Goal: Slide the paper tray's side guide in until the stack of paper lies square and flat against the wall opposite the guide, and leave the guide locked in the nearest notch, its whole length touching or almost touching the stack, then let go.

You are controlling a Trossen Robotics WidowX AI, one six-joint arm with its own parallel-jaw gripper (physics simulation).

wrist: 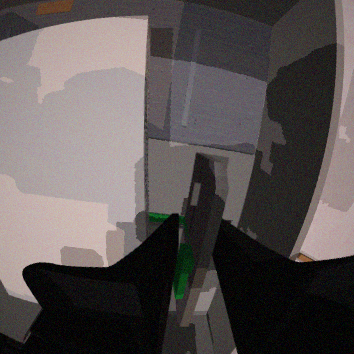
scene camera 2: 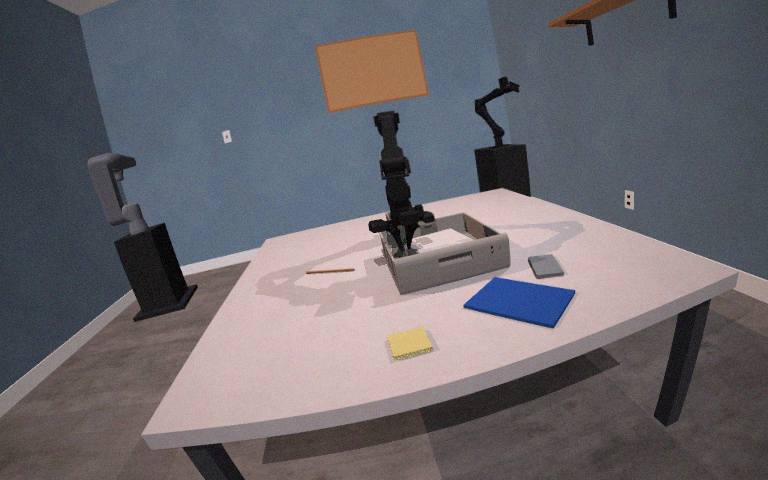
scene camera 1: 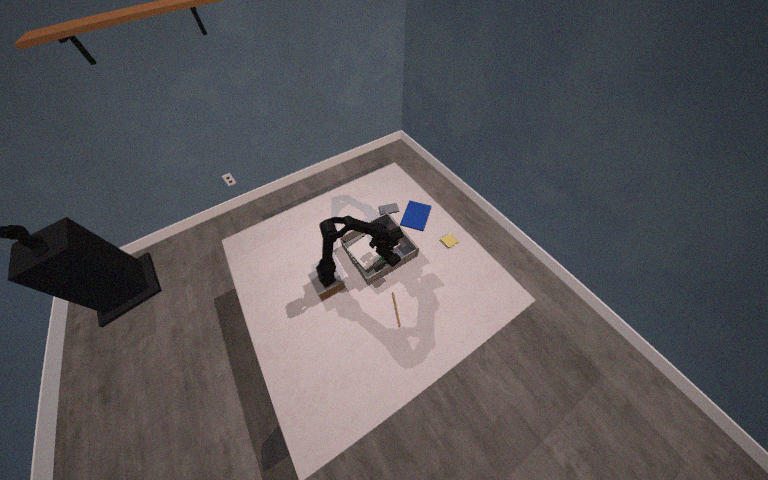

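Seen in the pictures: gripper, fingertip midpoint: [wrist: 192, 219] [scene camera 1: 386, 259]; arm's base, origin of the base link: [scene camera 1: 327, 279].
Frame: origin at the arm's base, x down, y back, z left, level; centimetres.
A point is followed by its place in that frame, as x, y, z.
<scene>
The grey paper tray [scene camera 1: 394, 271] @[6.6, -31.2, -15.3] [scene camera 2: 478, 267] @[5.8, -50.9, 3.6] [wrist: 305, 165] @[0.9, -35.1, -15.1] stands on the table. The white paper stack [scene camera 1: 360, 247] @[4.3, -25.7, 6.6] [scene camera 2: 444, 240] @[4.2, -29.1, 4.2] [wrist: 75, 150] @[4.2, -35.4, -1.9] lies inside it; in the wrist view its near edge runs straight, with a gap between it and the guide. The dark side guide [wrist: 204, 200] @[1.6, -33.0, -9.8] stands upright at a slight slant to that edge. A green latch [wrist: 183, 260] @[0.1, -30.6, -8.6] sits on the guide's stack side. My gripper [scene camera 2: 404, 251] @[3.0, -31.2, -9.5] [wrist: 192, 219] @[3.0, -31.2, -9.5] is down in the tray, its fingers close against the guide and latch, one on each side. The stack's far edge at the opposite wall is not clear.
A blue folder [scene camera 1: 416, 215] @[7.5, -67.9, 3.6] [scene camera 2: 521, 301] @[7.5, -69.6, 3.4], a grey box [scene camera 1: 388, 208] @[7.3, -58.5, 19.8] [scene camera 2: 545, 266] @[7.3, -59.8, 18.7] and a yellow sticky pad [scene camera 1: 449, 240] @[7.3, -68.9, -22.8] [scene camera 2: 410, 341] @[7.3, -69.4, -22.4] lie outside the tray. A brown pencil [scene camera 1: 395, 309] @[7.7, -17.4, -32.1] [scene camera 2: 330, 271] @[7.9, -18.4, -31.8] lies beside it. The tray walls rise close around my gripper.
</scene>
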